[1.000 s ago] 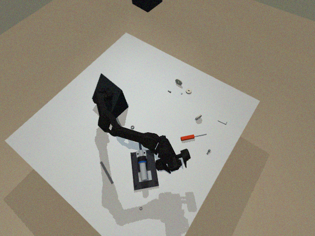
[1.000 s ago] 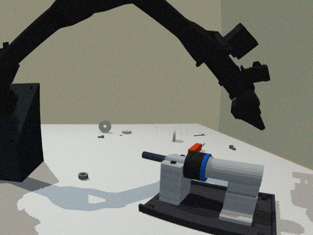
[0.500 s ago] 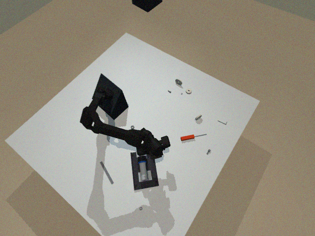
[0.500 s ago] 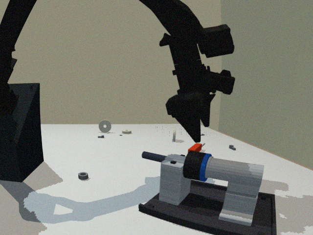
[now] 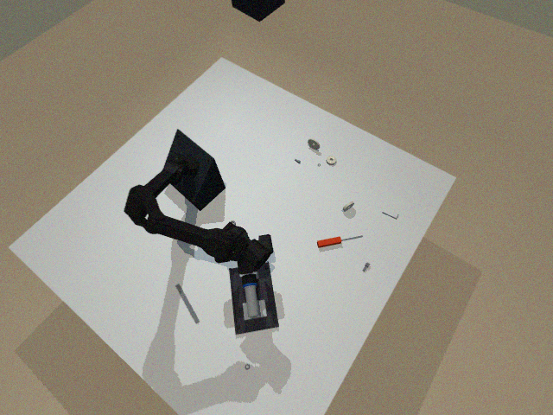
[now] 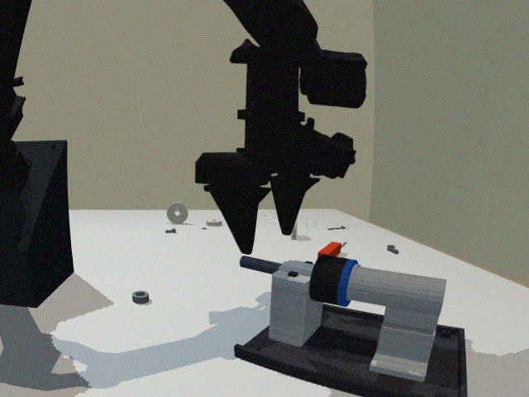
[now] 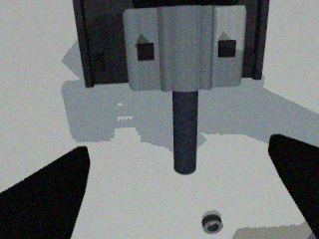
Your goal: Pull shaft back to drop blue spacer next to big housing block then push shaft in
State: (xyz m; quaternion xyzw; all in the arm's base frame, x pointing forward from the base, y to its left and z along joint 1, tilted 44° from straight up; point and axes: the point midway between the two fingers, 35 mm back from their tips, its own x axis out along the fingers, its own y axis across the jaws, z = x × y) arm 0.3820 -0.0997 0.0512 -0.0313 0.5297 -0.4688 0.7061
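The shaft lies 3 cm to the right of my gripper tip, 3 cm below it and 3 cm ahead of it. From my gripper tip the other things lie so: blue spacer: 7 cm to the right, 7 cm ahead, 3 cm below; then grey bar: 26 cm to the right, 10 cm below, 7 cm behind; then black spacer: 6 cm ahead, 5 cm to the right, 3 cm below.
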